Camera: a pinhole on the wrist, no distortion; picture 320 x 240 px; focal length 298.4 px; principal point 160.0 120.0 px. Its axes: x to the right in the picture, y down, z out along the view. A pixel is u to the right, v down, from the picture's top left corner.
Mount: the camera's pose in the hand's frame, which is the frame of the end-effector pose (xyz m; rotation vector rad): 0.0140 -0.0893 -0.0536 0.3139 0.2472 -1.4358
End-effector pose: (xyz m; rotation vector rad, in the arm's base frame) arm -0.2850 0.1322 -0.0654 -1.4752 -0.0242 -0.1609
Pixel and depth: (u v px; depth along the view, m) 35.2 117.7 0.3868
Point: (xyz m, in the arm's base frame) -0.2812 0.4884 0.0448
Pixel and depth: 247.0 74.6 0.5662
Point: -0.3697 0.5070 0.4159
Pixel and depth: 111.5 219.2 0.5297
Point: -0.1022 0.5796 0.1785
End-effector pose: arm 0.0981 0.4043 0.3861 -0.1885 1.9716 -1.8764
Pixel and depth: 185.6 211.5 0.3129
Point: 0.0529 0.1292 0.5742
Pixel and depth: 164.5 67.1 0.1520
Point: 0.1182 0.3182 0.5339
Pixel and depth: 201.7 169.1 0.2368
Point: 0.0755 0.2217 0.5707
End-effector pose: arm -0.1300 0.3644 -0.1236 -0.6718 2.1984 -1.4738
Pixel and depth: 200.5 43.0 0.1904
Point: -0.0063 0.2426 0.0122
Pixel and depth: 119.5 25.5 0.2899
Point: 0.0975 0.1973 -0.0439
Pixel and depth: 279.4 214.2 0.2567
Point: -0.0779 0.1029 0.0633
